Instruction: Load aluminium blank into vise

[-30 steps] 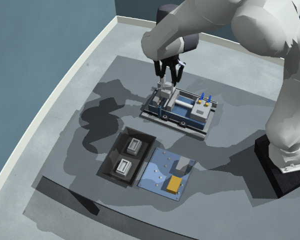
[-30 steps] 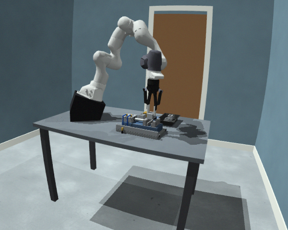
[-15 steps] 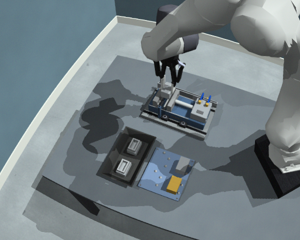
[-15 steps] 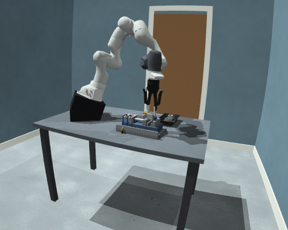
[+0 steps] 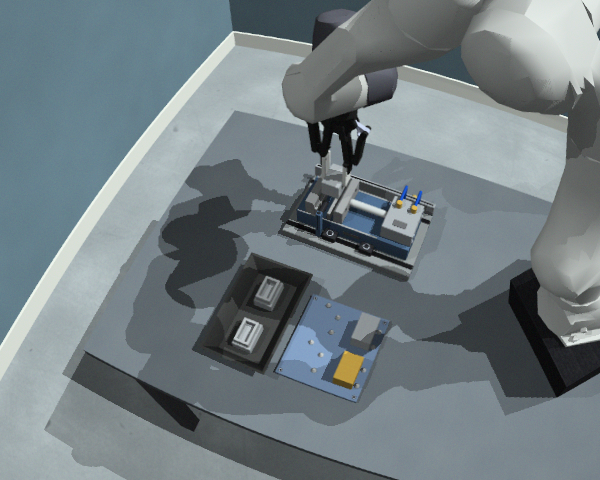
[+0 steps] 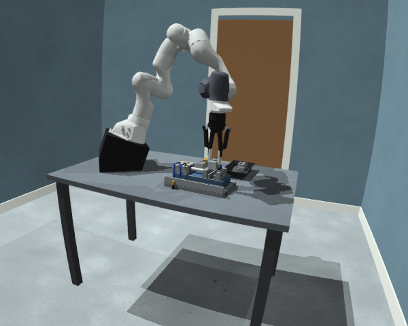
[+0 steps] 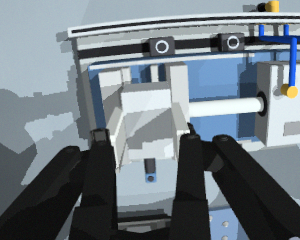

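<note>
My hand is 8 cm above the fixed jaw and 4 cm short of it. The rest, counted from my hand: vise 12 cm below, 6 cm behind, 2 cm to the left; then vise hose block 16 cm behind, 8 cm below, 4 cm to the left; then moving jaw 8 cm below, 3 cm behind, 2 cm to the left.
</note>
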